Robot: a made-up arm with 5 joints. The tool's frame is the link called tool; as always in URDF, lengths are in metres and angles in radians. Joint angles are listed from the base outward. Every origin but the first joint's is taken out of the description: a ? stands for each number. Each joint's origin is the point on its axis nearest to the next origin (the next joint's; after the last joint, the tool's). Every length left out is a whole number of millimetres.
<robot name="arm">
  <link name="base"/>
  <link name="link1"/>
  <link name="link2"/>
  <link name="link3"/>
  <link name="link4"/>
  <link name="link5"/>
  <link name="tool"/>
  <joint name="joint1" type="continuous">
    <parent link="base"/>
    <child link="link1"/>
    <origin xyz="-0.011 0.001 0.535" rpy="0 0 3.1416"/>
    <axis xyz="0 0 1"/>
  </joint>
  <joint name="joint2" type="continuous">
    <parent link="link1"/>
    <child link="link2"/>
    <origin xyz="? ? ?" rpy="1.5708 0 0"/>
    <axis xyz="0 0 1"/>
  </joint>
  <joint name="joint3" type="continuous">
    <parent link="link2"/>
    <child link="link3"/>
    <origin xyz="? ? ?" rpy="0 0 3.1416"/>
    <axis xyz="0 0 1"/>
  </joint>
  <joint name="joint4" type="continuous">
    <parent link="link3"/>
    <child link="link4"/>
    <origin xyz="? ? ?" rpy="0 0 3.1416"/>
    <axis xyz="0 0 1"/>
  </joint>
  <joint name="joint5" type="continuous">
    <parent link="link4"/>
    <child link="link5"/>
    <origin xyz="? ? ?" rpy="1.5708 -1.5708 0"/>
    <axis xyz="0 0 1"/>
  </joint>
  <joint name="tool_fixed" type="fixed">
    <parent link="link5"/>
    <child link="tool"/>
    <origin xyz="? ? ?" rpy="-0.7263 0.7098 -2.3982"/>
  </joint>
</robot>
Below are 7 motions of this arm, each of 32 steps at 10 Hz.
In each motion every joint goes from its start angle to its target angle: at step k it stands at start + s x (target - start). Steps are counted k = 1, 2, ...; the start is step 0. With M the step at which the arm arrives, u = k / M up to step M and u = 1 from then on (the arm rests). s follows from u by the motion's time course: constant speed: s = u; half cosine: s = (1 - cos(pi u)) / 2; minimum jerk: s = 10 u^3 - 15 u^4 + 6 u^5.
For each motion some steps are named. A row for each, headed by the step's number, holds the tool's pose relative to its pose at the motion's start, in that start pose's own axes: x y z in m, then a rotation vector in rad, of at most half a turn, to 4 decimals.
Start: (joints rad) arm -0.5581 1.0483 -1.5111 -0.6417 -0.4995
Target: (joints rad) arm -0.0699 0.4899 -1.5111 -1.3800 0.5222
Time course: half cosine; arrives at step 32
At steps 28, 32:
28: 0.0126 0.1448 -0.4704 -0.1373 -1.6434 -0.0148
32: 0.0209 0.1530 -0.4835 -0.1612 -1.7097 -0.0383

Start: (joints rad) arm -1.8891 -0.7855 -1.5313 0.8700 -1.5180
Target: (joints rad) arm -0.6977 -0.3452 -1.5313 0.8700 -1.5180
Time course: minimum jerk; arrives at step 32
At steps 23, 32:
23: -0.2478 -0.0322 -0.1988 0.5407 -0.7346 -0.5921
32: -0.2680 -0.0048 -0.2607 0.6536 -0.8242 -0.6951

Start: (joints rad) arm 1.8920 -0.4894 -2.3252 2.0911 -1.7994
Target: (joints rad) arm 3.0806 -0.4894 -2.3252 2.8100 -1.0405
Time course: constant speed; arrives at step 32
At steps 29, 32:
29: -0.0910 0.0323 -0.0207 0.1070 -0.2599 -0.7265
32: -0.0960 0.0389 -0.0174 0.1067 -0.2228 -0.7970

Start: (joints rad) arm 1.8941 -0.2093 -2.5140 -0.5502 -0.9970
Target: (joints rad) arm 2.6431 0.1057 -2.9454 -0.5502 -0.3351
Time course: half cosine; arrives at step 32
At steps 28, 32:
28: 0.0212 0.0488 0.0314 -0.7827 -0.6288 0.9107
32: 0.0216 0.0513 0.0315 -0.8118 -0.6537 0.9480

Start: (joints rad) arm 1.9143 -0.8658 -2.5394 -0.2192 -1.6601
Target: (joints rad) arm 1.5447 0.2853 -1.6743 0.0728 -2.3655
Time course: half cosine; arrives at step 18
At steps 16, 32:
16: 0.0166 1.0383 -0.1726 -0.2603 -0.7846 -2.2668
32: 0.0476 1.0557 -0.1827 -0.2824 -0.8301 -2.3224

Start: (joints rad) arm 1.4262 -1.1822 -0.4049 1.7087 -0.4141
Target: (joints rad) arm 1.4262 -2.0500 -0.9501 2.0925 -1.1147
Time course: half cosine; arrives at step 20
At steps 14, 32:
14: 0.1283 0.1886 0.1208 0.9685 -0.1249 0.0769
32: 0.1302 0.2177 0.1934 1.2103 -0.1167 0.1646

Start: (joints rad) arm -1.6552 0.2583 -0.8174 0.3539 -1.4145
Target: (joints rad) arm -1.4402 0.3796 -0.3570 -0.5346 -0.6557
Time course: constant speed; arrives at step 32
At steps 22, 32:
22: -0.0990 0.0311 -0.0097 -0.0858 -0.2507 0.3465
32: -0.1304 0.0636 -0.0154 -0.1175 -0.4033 0.4773

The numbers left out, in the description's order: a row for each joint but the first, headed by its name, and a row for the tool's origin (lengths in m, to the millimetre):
joint2: -0.019 0.029 0
joint3: -0.025 0.291 0
joint4: 0.085 0.317 0
joint5: -0.095 -0.124 0
tool: 0.008 0.009 0

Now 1 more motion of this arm.
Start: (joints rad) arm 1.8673 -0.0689 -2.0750 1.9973 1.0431
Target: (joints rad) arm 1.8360 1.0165 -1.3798 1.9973 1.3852
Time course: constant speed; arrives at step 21
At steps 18, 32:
18: -0.3525 -0.3358 0.3417 0.2315 0.7174 1.3581
32: -0.3330 -0.4074 0.3978 0.3169 0.8258 1.5784

